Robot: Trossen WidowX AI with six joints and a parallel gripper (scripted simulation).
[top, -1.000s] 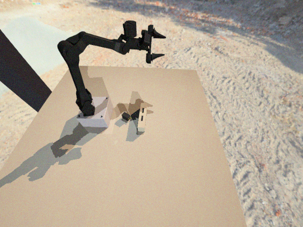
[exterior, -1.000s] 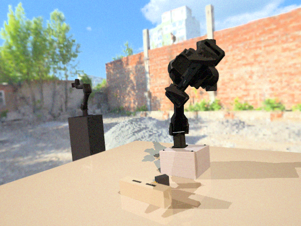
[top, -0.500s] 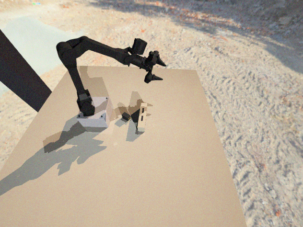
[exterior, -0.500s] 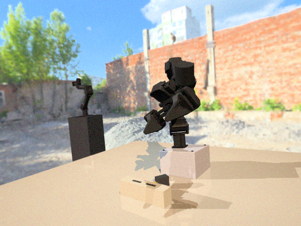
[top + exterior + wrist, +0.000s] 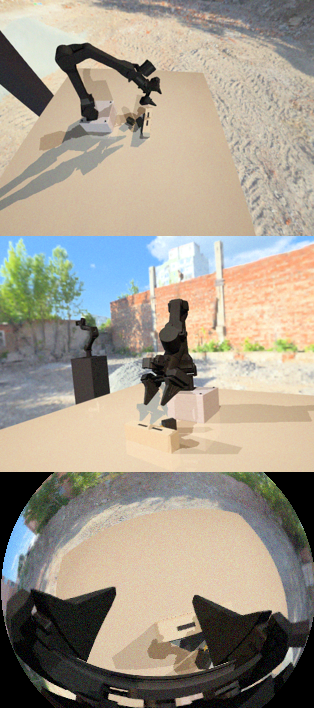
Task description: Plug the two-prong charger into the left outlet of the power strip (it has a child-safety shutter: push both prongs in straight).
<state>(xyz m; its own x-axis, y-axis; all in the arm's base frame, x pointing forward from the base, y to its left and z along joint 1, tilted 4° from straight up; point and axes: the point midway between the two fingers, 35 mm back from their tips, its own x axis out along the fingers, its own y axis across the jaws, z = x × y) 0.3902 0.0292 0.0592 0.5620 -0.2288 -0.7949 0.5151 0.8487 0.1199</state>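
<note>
Right now my gripper tip is 180 mm past the black two-prong charger, 40 mm to the left of it and 140 mm above it.
</note>
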